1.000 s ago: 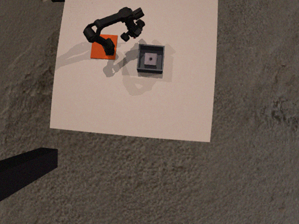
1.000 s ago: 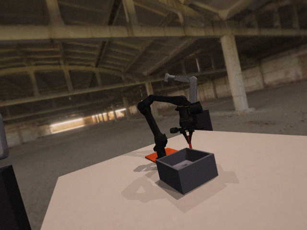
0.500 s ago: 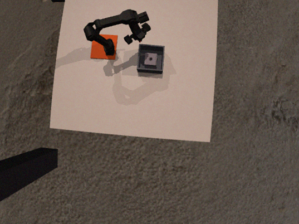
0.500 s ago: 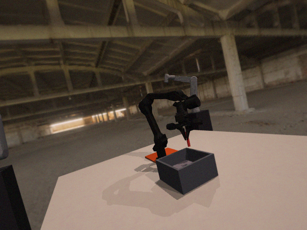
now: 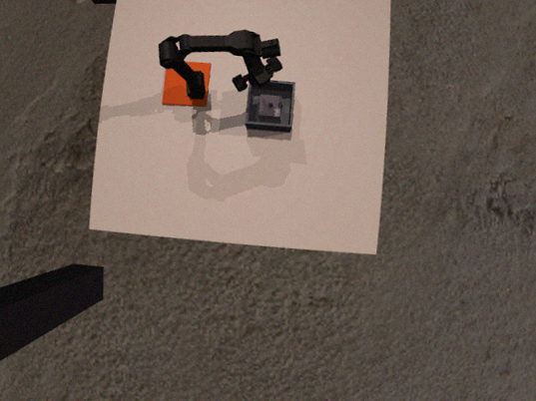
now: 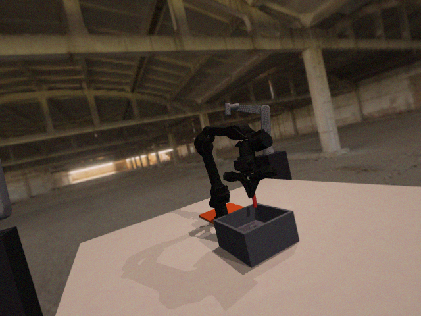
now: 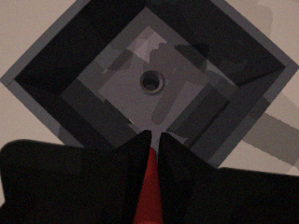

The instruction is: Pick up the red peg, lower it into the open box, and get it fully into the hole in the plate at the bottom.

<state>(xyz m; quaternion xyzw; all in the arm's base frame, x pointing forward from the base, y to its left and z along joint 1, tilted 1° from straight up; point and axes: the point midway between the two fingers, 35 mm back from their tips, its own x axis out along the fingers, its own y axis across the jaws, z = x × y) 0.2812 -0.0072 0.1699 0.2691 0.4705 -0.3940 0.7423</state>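
Right now my gripper tip is 4 cm short of the light grey plate, 4 cm to the left of it and 10 cm above it. Also, from my gripper tip: dark grey box 4 cm ahead, 4 cm to the right, 12 cm below; red peg 1 cm behind, 2 cm to the left.
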